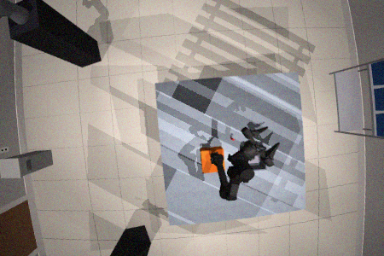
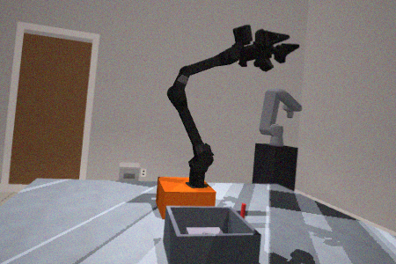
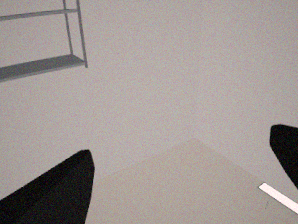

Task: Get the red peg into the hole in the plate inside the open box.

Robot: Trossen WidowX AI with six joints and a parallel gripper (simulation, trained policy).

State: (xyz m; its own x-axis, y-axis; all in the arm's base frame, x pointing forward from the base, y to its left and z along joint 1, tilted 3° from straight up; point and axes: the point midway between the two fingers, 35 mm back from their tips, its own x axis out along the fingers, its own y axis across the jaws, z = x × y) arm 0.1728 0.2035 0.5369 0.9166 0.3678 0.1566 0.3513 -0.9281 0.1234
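Now: the red peg 40 mm behind my gripper tip, 120 mm to the right of it and 590 mm below it. From my gripper tip the other things lie so: dark grey box: 90 mm ahead, 330 mm to the right, 610 mm below.
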